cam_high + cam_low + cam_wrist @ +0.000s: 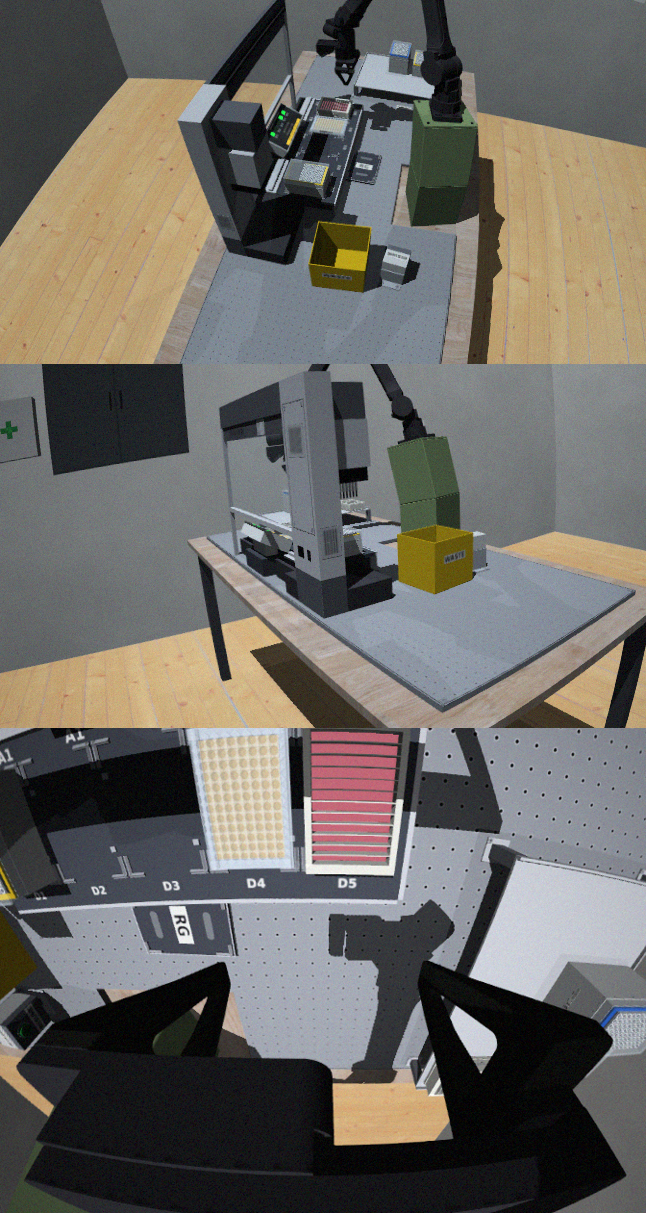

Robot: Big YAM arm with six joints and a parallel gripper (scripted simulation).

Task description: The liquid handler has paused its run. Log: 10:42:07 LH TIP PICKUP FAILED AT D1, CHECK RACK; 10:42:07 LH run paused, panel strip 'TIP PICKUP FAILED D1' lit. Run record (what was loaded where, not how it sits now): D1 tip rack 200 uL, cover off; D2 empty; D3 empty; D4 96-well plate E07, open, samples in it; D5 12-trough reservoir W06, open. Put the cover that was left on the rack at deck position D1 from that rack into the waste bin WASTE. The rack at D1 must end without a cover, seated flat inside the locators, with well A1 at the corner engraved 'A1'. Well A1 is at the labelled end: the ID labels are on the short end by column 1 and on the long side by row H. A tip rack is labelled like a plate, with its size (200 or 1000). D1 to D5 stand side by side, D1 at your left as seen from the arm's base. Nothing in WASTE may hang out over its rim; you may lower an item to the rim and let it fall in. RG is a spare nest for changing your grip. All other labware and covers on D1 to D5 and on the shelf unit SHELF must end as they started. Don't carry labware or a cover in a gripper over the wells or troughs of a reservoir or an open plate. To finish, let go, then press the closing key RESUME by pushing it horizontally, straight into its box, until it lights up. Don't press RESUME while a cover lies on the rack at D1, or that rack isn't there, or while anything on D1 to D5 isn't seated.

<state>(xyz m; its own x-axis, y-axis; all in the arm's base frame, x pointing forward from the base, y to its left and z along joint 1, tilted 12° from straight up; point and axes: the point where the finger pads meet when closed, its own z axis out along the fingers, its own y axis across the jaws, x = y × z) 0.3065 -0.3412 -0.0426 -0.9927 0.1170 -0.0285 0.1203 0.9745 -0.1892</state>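
Right now my hand is 110 mm short of the clear cover, 360 mm to the right of it and 130 mm above it. The rest, counted from my hand: yellow tip rack (120 mm ahead, 370 mm to the left, 150 mm below); shelf (250 mm behind, 310 mm to the right, 190 mm below); head (210 mm ahead, 560 mm to the left, 140 mm above).
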